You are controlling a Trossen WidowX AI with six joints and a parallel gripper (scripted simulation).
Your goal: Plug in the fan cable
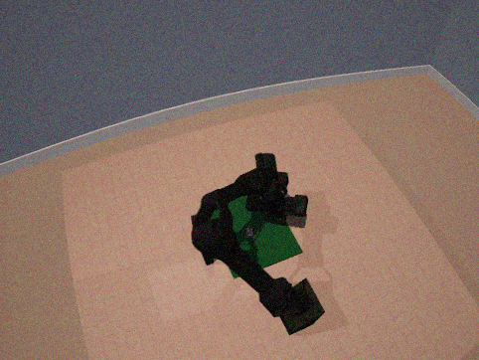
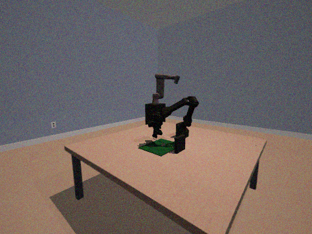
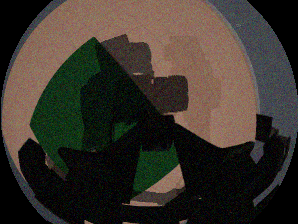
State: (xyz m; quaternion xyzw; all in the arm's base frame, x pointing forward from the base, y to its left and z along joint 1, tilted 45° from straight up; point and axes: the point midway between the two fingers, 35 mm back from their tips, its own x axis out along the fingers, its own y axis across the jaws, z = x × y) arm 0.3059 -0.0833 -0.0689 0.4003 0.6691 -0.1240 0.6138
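Now: gripper tip 11 cm to the right of the pale fan header, 7 cm above it and 1 cm short of it. Round my gripper tip: black plug 1 cm to the left, 1 cm behind; dark fan 26 cm to the left, 2 cm ahead, 1 cm below; green circuit board 10 cm to the left, 8 cm below, 3 cm ahead.
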